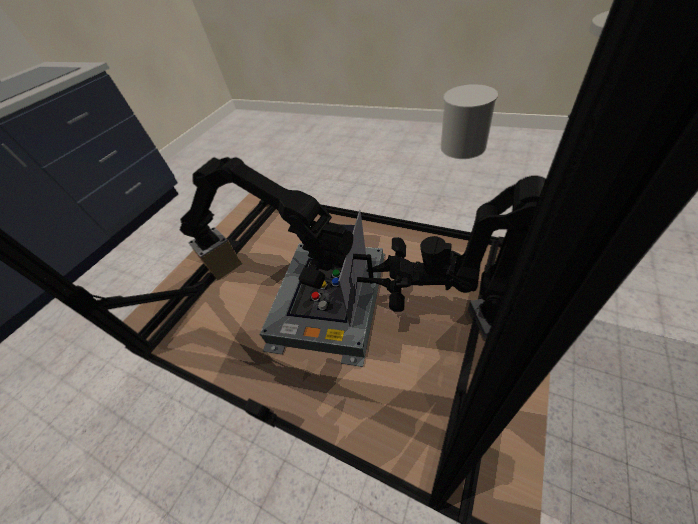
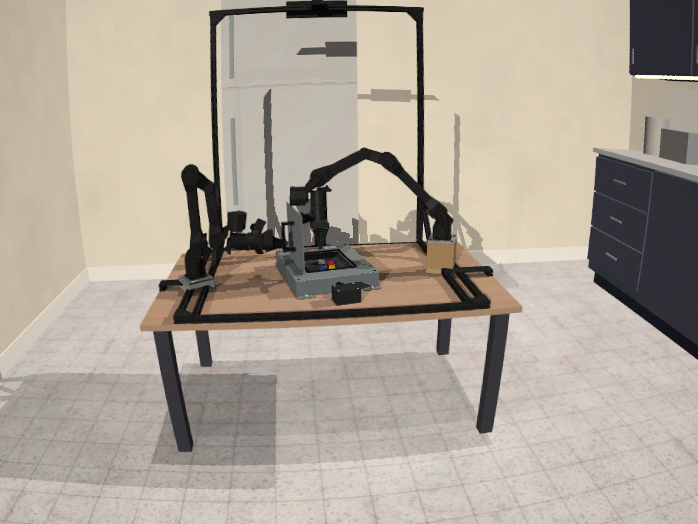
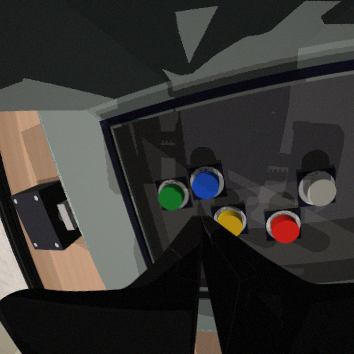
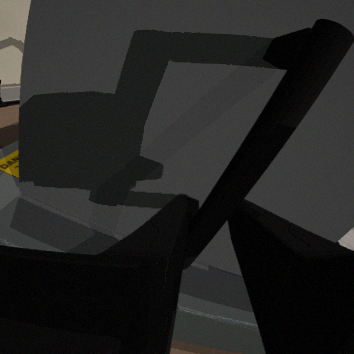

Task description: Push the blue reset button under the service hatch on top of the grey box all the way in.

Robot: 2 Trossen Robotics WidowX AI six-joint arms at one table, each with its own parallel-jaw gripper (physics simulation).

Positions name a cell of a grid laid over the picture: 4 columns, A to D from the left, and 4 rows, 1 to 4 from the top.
Scene:
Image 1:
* my left gripper: B3
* my right gripper: C3
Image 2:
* my right gripper: B2
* service hatch: B2
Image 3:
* my left gripper: C3
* service hatch: A1
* white button: D3
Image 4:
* my right gripper: C3
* service hatch: B2

